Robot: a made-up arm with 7 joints.
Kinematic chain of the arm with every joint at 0, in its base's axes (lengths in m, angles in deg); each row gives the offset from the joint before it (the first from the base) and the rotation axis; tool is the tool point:
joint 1: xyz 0 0.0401 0 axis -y
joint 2: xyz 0 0.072 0 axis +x
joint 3: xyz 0 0 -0.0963 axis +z
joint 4: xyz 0 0 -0.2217 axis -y
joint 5: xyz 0 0 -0.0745 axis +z
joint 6: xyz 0 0 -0.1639 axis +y
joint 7: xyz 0 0 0 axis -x
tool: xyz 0 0 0
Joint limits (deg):
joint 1: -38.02..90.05
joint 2: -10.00..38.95
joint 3: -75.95..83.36
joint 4: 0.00..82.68
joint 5: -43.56..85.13
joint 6: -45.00..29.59
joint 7: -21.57..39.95
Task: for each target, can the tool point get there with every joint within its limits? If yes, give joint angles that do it. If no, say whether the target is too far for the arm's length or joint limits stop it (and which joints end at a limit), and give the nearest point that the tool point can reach.
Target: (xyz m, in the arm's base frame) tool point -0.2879 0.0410 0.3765
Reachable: no: joint limits stop it (at a limit: joint 1, joint 2, joint 4) | nearest point 0.2238 0.3892 0.2245 | short by 0.637 m
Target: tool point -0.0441 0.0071 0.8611
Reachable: no: too far | nearest point 0.3376 0.0219 0.2348 | short by 0.734 m
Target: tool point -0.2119 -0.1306 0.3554
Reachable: no: joint limits stop it (at a limit: joint 1, joint 2, joint 4) | nearest point 0.3178 -0.0911 0.1871 | short by 0.557 m
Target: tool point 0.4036 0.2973 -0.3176
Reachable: yes | joints 48.24 10.85 69.48 22.48 -4.00 -31.42 7.00
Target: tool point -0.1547 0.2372 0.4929
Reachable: no: joint limits stop it (at a limit: joint 1, joint 2, joint 4) | nearest point 0.2162 0.3985 0.2202 | short by 0.488 m
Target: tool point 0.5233 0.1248 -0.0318
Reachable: yes | joints 71.24 -5.59 24.14 39.45 -31.70 23.46 9.51
